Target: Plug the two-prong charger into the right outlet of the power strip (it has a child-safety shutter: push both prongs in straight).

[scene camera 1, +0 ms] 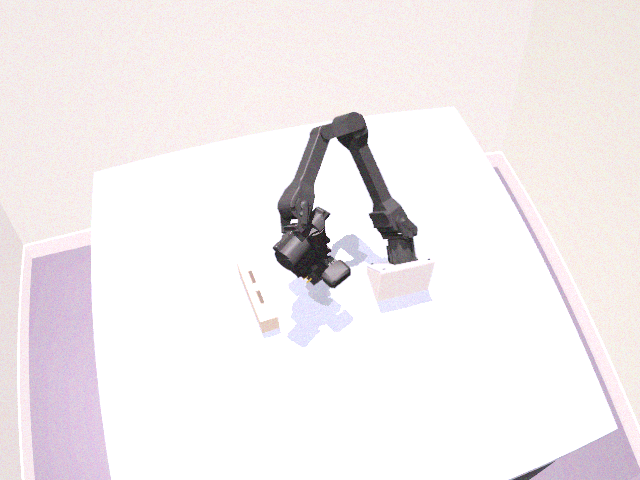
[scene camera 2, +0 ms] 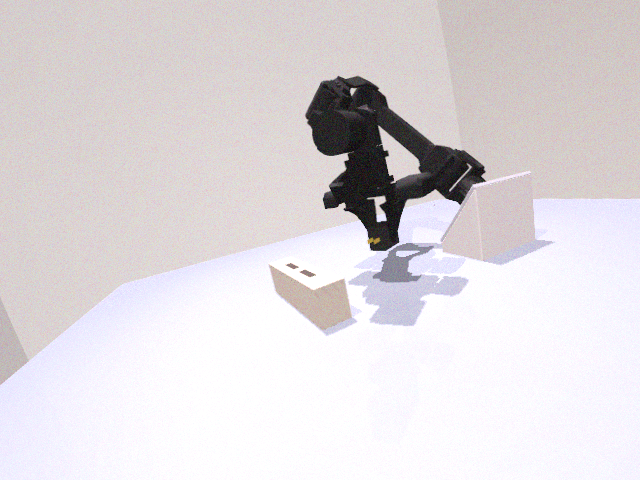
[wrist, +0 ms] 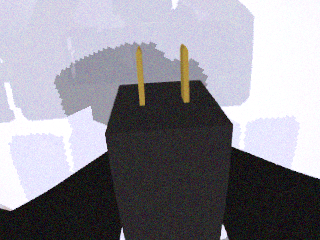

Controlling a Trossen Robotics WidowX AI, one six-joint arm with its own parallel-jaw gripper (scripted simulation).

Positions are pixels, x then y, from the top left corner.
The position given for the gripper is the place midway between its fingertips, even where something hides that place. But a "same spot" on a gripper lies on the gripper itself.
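You can see the gripper in scene camera 1 (317, 273). Scene camera 2 has the gripper too, and it's there in the wrist view as well. On the gripper (scene camera 2: 367, 219) and (wrist: 260, 192) are one and the same spot.
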